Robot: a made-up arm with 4 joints.
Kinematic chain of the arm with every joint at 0, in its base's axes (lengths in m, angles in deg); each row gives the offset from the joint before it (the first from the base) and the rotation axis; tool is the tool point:
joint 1: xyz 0 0 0.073 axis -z
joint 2: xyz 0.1 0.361 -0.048 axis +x
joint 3: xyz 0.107 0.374 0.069 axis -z
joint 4: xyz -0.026 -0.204 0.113 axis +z
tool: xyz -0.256 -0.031 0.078
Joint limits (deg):
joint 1: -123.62..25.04
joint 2: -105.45..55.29
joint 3: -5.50..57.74
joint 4: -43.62..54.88
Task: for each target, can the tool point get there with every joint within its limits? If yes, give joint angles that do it. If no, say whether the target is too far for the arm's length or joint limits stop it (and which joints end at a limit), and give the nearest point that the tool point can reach.
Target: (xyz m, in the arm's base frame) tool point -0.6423 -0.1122 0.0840
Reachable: yes | joints -87.21 -55.46 24.97 39.13
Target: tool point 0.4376 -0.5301 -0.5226
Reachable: no: joint limits stop it (at a limit: joint 1, joint 2, joint 3) | nearest point -0.3038 -0.4536 -0.4330 | short by 0.751 m
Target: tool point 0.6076 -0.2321 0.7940
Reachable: no: joint limits stop it (at a limit: joint 1, joint 2, joint 3, joint 4) | nearest point 0.2303 0.3970 0.6204 | short by 0.754 m
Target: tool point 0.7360 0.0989 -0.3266
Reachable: no: joint limits stop it (at a limit: joint 1, joint 2, joint 3, joint 4) | nearest point 0.2343 0.4056 -0.5688 | short by 0.636 m
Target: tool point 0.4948 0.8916 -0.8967
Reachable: no: too far | nearest point 0.3355 0.6279 -0.4664 | short by 0.529 m
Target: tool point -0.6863 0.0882 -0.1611
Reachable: yes | joints -67.87 -77.41 31.37 16.57
